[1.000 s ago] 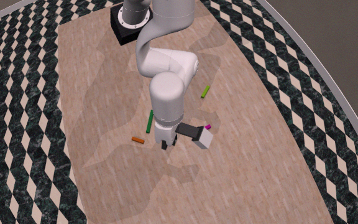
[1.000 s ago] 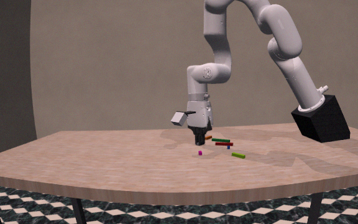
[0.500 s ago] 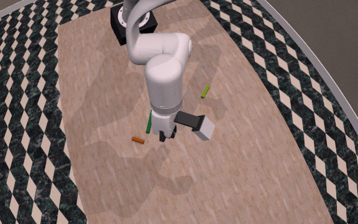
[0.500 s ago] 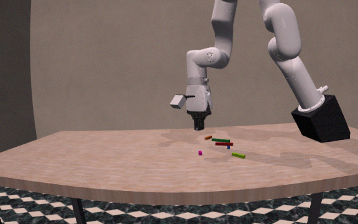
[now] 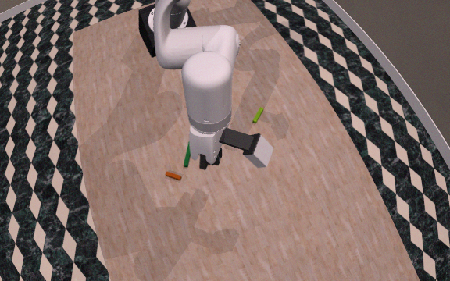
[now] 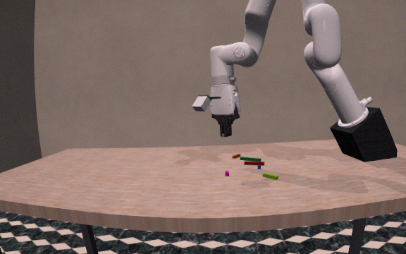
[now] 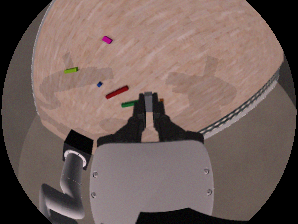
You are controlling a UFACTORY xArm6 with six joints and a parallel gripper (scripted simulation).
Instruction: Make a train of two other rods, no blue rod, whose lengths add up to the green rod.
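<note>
Now: hand 120 mm to the right of the magenta rod, 120 mm above it and 20 mm past it. Round my hand: grey rod: 20 mm below; then green rod: 120 mm below, 80 mm behind, 50 mm to the right; then red rod: 120 mm below, 100 mm behind, 10 mm to the left.
</note>
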